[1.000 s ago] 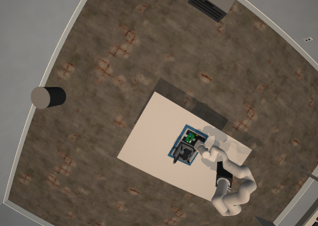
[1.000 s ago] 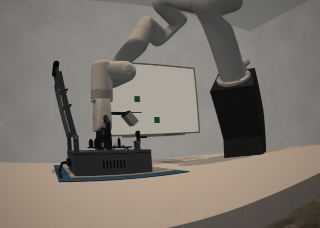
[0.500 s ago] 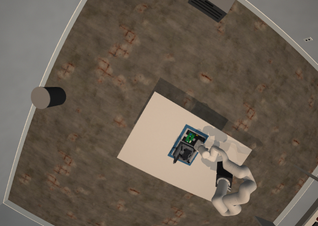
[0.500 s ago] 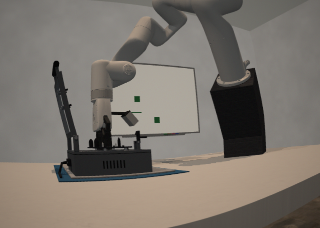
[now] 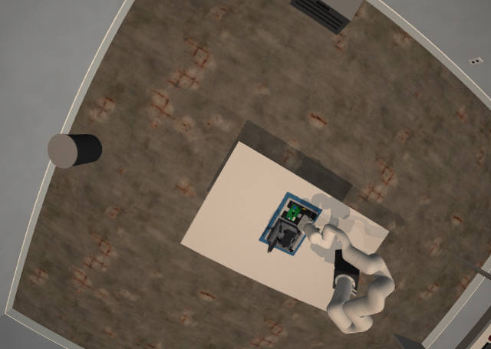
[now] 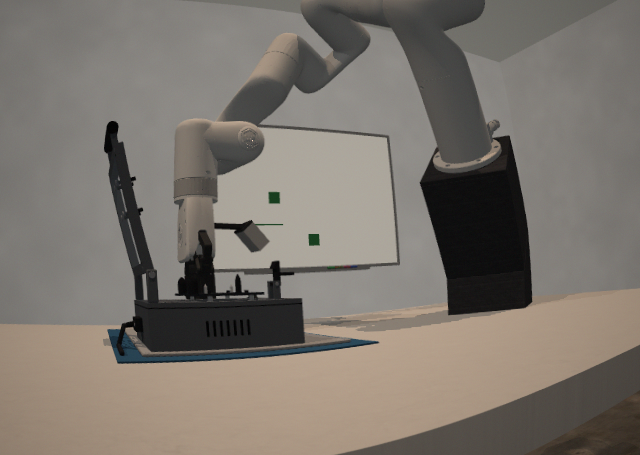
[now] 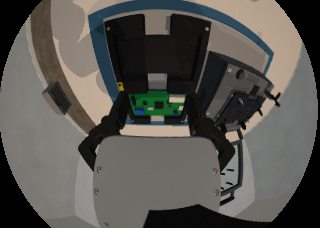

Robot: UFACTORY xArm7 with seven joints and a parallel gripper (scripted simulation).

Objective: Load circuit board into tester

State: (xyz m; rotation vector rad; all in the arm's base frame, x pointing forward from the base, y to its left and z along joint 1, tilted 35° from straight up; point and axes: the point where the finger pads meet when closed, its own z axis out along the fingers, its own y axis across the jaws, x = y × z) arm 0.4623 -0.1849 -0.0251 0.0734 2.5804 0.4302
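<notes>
The green circuit board lies 50 mm ahead of my hand and 50 mm below it. Round my hand: lid 130 mm ahead, 180 mm to the left, 120 mm above; then latch hook 60 mm behind, 220 mm to the left, 20 mm above.
</notes>
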